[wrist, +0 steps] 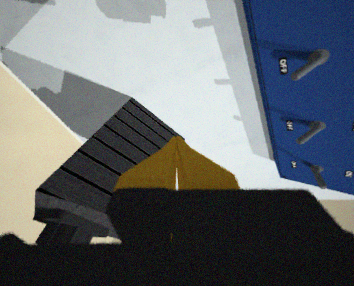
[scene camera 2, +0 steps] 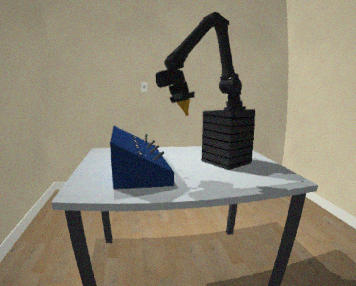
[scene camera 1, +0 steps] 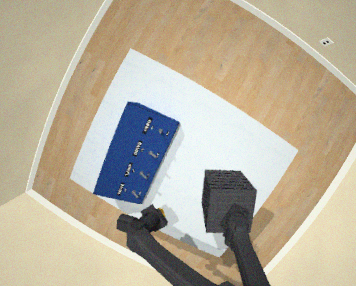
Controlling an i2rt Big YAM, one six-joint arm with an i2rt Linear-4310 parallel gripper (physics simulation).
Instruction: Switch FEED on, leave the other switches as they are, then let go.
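Frame: origin at the arm's base, x ahead, y left, z up, level; metres.
Where they show: gripper, fingertip midpoint: (wrist: 176, 142) (scene camera 2: 187, 115) (scene camera 1: 161, 209); arm's base at its link origin: (wrist: 76, 220) (scene camera 2: 234, 109) (scene camera 1: 234, 217).
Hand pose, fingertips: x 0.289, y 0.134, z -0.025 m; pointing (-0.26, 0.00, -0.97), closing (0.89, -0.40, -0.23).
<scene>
Things, the pixels of their centre, and the offset from my fingertips. Level surfaces: height alone.
- blue switch panel at the middle of its body: (scene camera 2: 134, 156) (scene camera 1: 134, 155) dx +0.237, dy -0.086, dz -0.204 m
- FEED switch at the middle of its body: (wrist: 319, 178) (scene camera 1: 161, 131) (scene camera 2: 146, 138) dx +0.174, dy -0.272, dz -0.149 m
- white table at its surface level: dz -0.270 m
The blue switch panel (scene camera 1: 125, 165) (scene camera 2: 137, 170) (wrist: 310, 100) stands on the table with several grey levers. The FEED switch (scene camera 1: 160, 132) (scene camera 2: 146, 138) (wrist: 318, 176) is at the panel's far end in scene camera 2. Its lever leans differently from the others and away from its OFF label, towards ON. The neighbouring levers (scene camera 1: 154, 153) (wrist: 311, 132) lean to the OFF side. The labels are blurred. My gripper (scene camera 1: 162, 213) (scene camera 2: 187, 115) (wrist: 176, 142) is shut and empty. It hangs high, off the VALVE end of the panel, touching no switch.
The black ribbed block (scene camera 1: 227, 195) (scene camera 2: 227, 140) (wrist: 95, 155) carries the arm's base, to the right of the panel in both scene views. The white table (scene camera 1: 210, 120) (scene camera 2: 90, 195) (wrist: 190, 65) bears both. Shadows fall beside the block and panel.
</scene>
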